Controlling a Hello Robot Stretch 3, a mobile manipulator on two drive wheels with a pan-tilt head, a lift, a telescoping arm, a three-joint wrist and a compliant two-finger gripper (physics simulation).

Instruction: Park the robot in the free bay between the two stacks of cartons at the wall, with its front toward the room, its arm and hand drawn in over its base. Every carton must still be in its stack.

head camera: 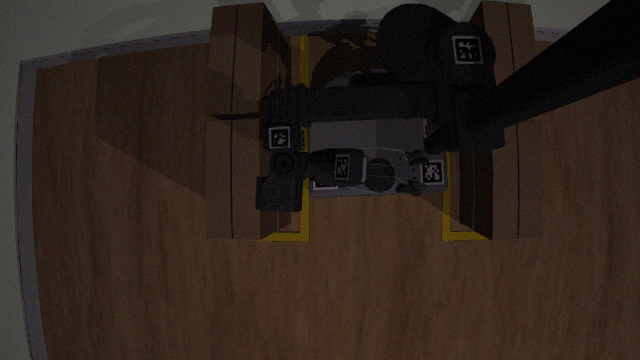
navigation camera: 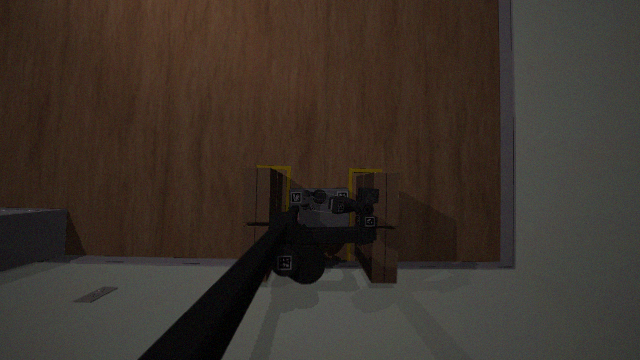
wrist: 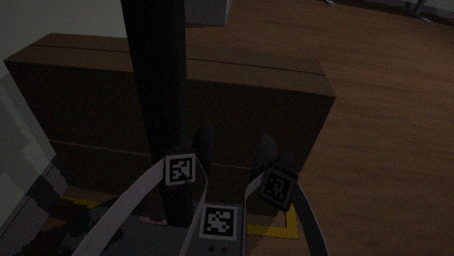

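One carton stack (head camera: 220, 175) (navigation camera: 391, 200) stands upright on the arm's side. The other stack (head camera: 505, 200) (navigation camera: 263, 195) (wrist: 245, 110) stands upright on the mast side. My grey base (head camera: 345, 134) (navigation camera: 327, 219) is between them, its long front edge toward the room and the mast nearer the wall. My arm (head camera: 370, 102) (navigation camera: 332, 235) is short, across the base. Its wrist end overlaps the first stack's inner edge in the head view; contact cannot be told. My gripper (head camera: 417, 174) (wrist: 235, 146) is folded back over the base, fingers apart and empty.
Yellow floor lines (head camera: 304, 215) (navigation camera: 351, 187) (wrist: 270, 230) run beside the base along both stacks. The wall (head camera: 125, 22) (navigation camera: 450, 310) is behind the mast. A grey block (navigation camera: 30, 240) (wrist: 207, 11) stands along the wall beyond the mast-side stack. Another wall (navigation camera: 575, 150) meets it at a corner.
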